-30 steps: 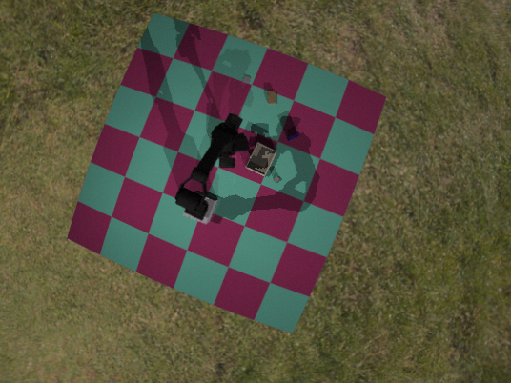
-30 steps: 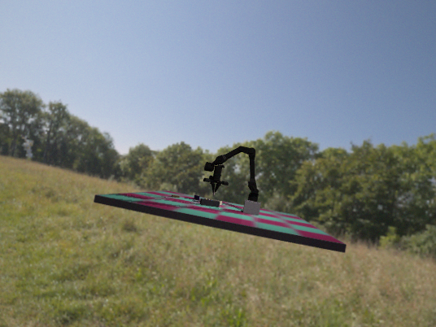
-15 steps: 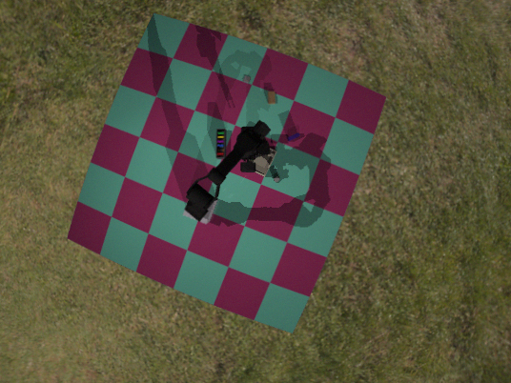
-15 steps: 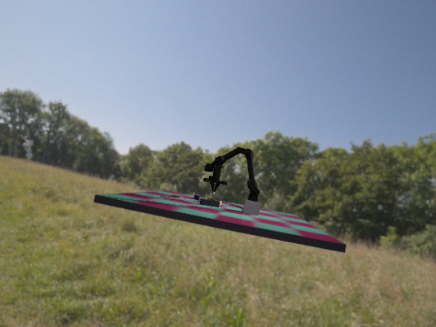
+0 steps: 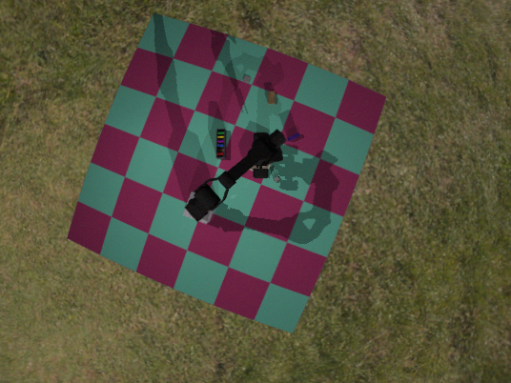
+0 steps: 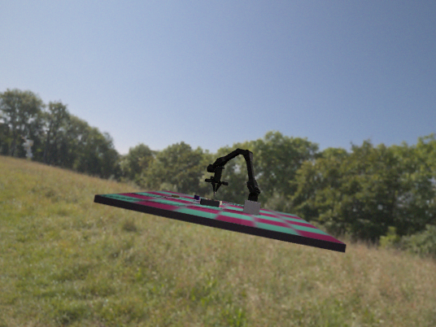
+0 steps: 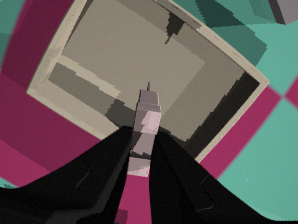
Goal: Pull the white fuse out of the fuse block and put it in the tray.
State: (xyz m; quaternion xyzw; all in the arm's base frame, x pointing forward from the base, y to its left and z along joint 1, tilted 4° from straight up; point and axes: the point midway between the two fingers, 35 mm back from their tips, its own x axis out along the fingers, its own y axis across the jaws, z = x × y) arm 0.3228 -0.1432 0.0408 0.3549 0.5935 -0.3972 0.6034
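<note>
Right now my gripper tip is 10 mm above the white fuse. From my gripper tip the other things lie so: small grey cube: 110 mm to the right, 80 mm below, 50 mm behind; then beige tray: 90 mm below; then brown block: 290 mm ahead, 90 mm to the left, 80 mm below.
</note>
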